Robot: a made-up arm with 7 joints.
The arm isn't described. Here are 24 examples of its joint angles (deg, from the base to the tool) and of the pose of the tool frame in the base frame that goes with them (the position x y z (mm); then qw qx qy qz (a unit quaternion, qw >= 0)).
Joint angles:
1: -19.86 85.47 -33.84 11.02 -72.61 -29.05 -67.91
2: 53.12 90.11 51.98 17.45 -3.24 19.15 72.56
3: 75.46 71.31 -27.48 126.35 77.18 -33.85 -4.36
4: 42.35 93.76 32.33 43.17 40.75 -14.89 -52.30
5: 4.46 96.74 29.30 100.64 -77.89 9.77 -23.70
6: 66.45 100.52 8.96 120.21 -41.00 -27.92 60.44
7: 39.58 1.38 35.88 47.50 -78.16 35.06 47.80
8: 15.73 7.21 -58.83 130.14 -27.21 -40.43 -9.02
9: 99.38 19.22 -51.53 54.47 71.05 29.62 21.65
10: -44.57 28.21 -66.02 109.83 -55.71 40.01 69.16
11: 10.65 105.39 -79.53 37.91 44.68 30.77 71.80
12: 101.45 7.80 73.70 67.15 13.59 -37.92 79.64
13: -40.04 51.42 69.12 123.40 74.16 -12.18 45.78
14: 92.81 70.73 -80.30 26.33 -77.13 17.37 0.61
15: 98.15 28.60 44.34 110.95 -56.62 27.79 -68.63
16: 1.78 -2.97 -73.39 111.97 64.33 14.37 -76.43
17: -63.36 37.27 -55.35 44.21 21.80 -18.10 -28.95
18: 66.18 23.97 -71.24 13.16 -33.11 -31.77 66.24
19: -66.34 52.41 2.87 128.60 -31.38 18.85 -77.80
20: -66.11 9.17 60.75 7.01 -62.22 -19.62 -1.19
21: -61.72 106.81 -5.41 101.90 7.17 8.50 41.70
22: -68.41 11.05 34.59 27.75 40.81 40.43 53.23
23: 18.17 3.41 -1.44 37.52 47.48 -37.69 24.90
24: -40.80 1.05 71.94 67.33 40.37 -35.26 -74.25
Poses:
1: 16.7 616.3 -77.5 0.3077 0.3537 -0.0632 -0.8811
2: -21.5 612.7 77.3 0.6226 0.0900 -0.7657 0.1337
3: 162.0 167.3 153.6 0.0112 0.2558 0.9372 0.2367
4: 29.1 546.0 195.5 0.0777 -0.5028 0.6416 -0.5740
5: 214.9 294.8 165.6 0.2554 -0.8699 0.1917 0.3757
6: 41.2 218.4 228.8 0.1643 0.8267 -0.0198 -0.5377
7: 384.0 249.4 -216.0 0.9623 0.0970 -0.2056 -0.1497
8: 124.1 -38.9 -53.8 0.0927 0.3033 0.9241 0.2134
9: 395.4 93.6 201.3 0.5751 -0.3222 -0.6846 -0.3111
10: -93.1 -7.1 -238.9 0.5291 -0.4016 0.1421 -0.7339
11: 35.8 595.6 -30.4 0.9584 0.0619 0.2636 0.0904
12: 283.3 403.1 127.3 0.2264 -0.1692 0.9591 -0.0169
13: 128.6 323.6 30.4 0.3689 -0.1152 -0.8528 -0.3511
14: 264.0 532.8 32.8 0.3546 0.8049 0.1953 -0.4338
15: 14.8 344.0 180.9 0.2599 -0.4410 0.1871 -0.8384
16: 74.1 -117.2 -121.2 0.9246 -0.2576 -0.2787 0.0328
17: -337.4 261.4 -286.8 0.9353 0.0552 0.0926 -0.3370
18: 441.2 273.1 -173.6 0.5425 0.0276 0.0477 -0.8382
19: 51.6 186.5 -203.2 0.4079 0.5811 -0.6595 -0.2470
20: -439.0 232.2 -211.7 0.9203 0.0970 0.3641 -0.1056
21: 147.6 304.7 -213.7 0.6377 -0.1018 0.1487 -0.7489
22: -378.6 283.7 -259.1 0.7013 -0.1316 0.1629 0.6815
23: 292.0 147.4 -372.2 0.6065 -0.1793 -0.7429 0.2193
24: -160.1 363.6 -301.5 0.0599 0.7289 -0.1434 0.6668
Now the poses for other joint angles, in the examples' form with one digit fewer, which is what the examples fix.
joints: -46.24 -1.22 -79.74 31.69 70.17 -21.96 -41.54
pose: -313 -22 -334 0.984 0.083 0.153 0.036
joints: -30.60 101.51 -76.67 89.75 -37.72 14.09 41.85
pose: -52 408 -208 0.360 -0.117 0.509 -0.773
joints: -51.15 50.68 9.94 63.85 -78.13 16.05 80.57
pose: -2 423 -302 0.637 0.017 0.602 -0.481
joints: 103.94 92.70 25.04 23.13 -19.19 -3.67 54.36
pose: -87 601 76 0.466 0.395 -0.769 0.189
